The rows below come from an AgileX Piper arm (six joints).
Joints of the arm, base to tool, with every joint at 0 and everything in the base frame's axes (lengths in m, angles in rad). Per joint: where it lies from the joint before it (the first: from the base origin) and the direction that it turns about. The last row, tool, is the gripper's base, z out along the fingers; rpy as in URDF.
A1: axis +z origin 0 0 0.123
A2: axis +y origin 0 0 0
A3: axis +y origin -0.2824 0 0.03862
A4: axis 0.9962 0 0.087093 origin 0.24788 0 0.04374
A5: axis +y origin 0 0 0
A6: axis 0.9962 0 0.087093 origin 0.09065 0 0.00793
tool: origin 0 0 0 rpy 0 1.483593 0
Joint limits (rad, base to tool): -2.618..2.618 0..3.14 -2.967..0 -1.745..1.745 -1.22..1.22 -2.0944..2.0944
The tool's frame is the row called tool.
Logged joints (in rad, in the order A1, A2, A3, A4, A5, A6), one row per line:
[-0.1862, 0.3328, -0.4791, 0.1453, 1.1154, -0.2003]
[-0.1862, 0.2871, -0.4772, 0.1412, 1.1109, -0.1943]
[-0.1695, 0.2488, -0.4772, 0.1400, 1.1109, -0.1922]
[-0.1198, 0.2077, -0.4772, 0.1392, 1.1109, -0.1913]
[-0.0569, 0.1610, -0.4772, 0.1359, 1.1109, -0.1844]
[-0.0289, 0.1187, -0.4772, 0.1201, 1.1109, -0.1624]
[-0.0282, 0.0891, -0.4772, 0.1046, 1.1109, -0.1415]
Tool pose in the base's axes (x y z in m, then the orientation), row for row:
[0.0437, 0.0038, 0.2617, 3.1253, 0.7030, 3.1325]
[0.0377, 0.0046, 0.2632, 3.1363, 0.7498, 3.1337]
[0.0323, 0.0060, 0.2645, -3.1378, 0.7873, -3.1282]
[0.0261, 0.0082, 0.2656, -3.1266, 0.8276, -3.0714]
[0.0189, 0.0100, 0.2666, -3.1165, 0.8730, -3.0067]
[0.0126, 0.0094, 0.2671, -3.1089, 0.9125, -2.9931]
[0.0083, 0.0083, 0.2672, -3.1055, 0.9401, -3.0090]
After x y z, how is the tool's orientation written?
As angles about the fixed x, y, z axes (roll, pitch, yaw), in radians.
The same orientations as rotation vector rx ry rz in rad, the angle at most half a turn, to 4 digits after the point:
[0.0038, 2.4385, 0.0158]
[0.0069, 2.3918, 0.0026]
[-0.0139, 2.3542, 0.0021]
[-0.0736, 2.3128, 0.0183]
[-0.1396, 2.2644, 0.0429]
[-0.1475, 2.2242, 0.0448]
[-0.1257, 2.1976, 0.0344]

